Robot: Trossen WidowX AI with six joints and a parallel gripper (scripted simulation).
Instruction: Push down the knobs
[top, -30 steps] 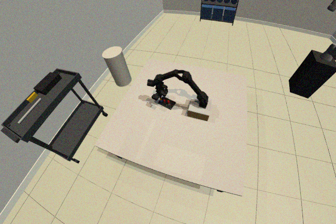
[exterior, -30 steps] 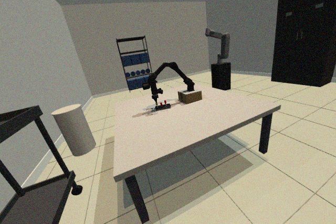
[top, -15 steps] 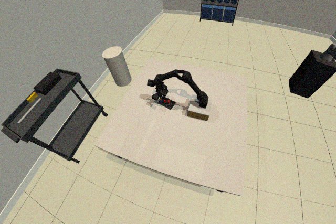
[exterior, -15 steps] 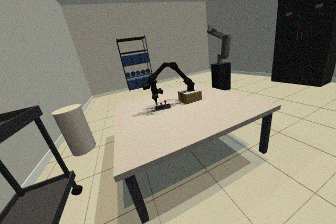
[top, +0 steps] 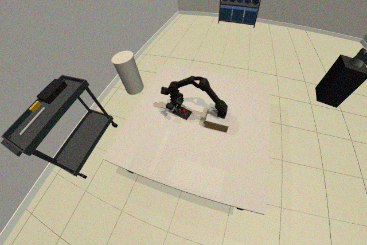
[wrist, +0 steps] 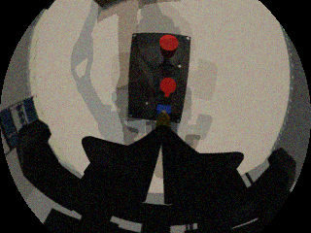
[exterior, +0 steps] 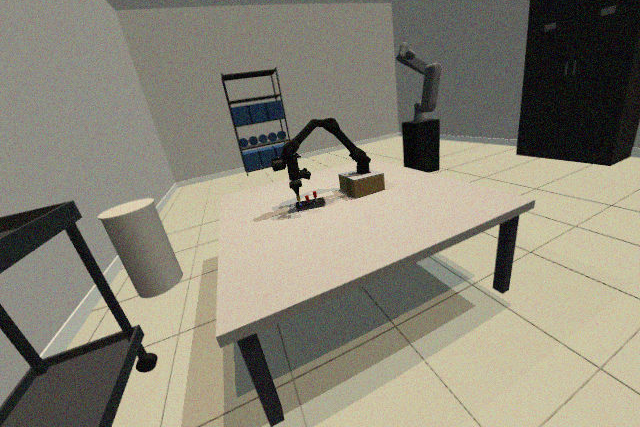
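Now: gripper tip 3 cm above the knob.
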